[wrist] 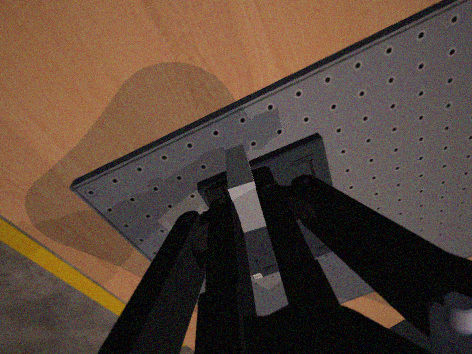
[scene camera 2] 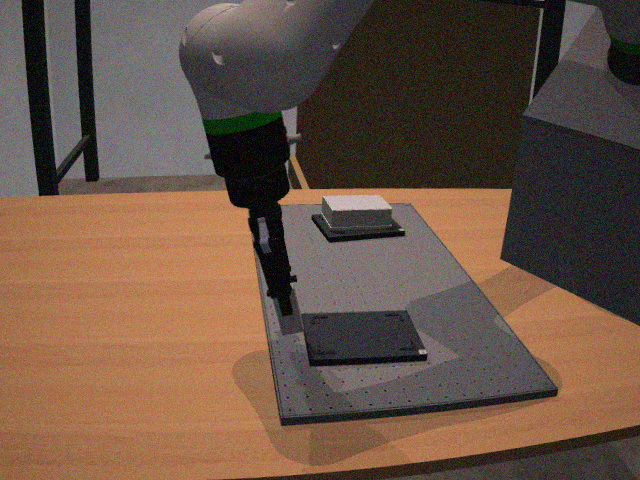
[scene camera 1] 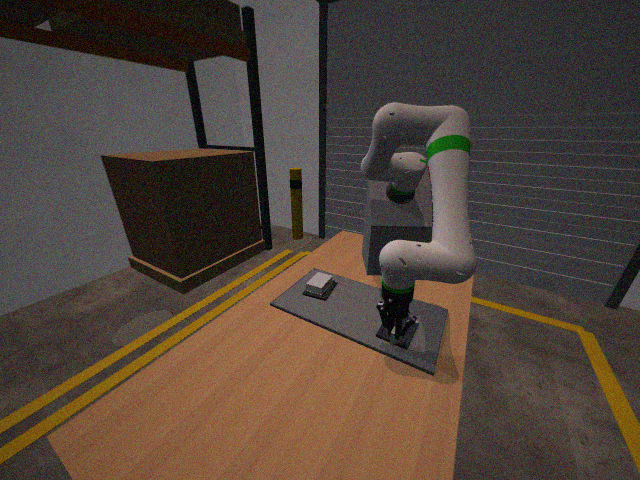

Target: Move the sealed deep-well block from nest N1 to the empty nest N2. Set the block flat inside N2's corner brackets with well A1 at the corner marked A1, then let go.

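Seen in the pictures: gripper, fingertip midpoint: (wrist: 239, 164) (scene camera 2: 293, 330) (scene camera 1: 393, 342); arm's base, link origin: (scene camera 1: 400, 192).
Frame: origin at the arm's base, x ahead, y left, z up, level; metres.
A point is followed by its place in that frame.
The white sealed block (scene camera 1: 319, 281) {x 0.492, y -0.200, z -0.363 m} (scene camera 2: 356, 210) {x 0.487, y -0.167, z -0.364 m} sits on the dark nest N1 (scene camera 2: 361, 236) {x 0.479, y -0.144, z -0.410 m} at the far end of the board. The other dark nest, N2 (scene camera 2: 361, 335) {x 0.554, y 0.206, z -0.406 m} (wrist: 320, 157) {x 0.612, y 0.145, z -0.406 m}, bears no block; its corner brackets show. Its small white A1 label (scene camera 2: 422, 351) {x 0.478, y 0.255, z -0.406 m} (wrist: 257, 276) {x 0.478, y 0.257, z -0.406 m} is at the near right corner in scene camera 2. My gripper (scene camera 1: 395, 335) {x 0.653, y 0.212, z -0.389 m} (scene camera 2: 285, 311) {x 0.653, y 0.212, z -0.389 m} (wrist: 239, 164) {x 0.653, y 0.212, z -0.389 m} is shut, without the block. In scene camera 2 its fingertips are beside N2's left edge, tilted; their exact height is unclear. The fingers hide part of N2 in the wrist view, where a pale grey patch shows between them.
Both nests stand on a grey perforated board (scene camera 1: 351, 310) {x 0.542, y -0.005, z -0.417 m} (scene camera 2: 361, 268) {x 0.504, y -0.022, z -0.417 m} (wrist: 375, 105) {x 0.632, y 0.085, z -0.418 m} on the wooden table (scene camera 1: 258, 403) {x 1.053, y -0.062, z -0.431 m} (scene camera 2: 129, 310) {x 0.900, y 0.079, z -0.431 m}. The robot's grey pedestal (scene camera 1: 398, 248) (scene camera 2: 573, 206) {x 0.143, y 0.050, z -0.272 m} stands behind the board in scene camera 1, at the right in scene camera 2.
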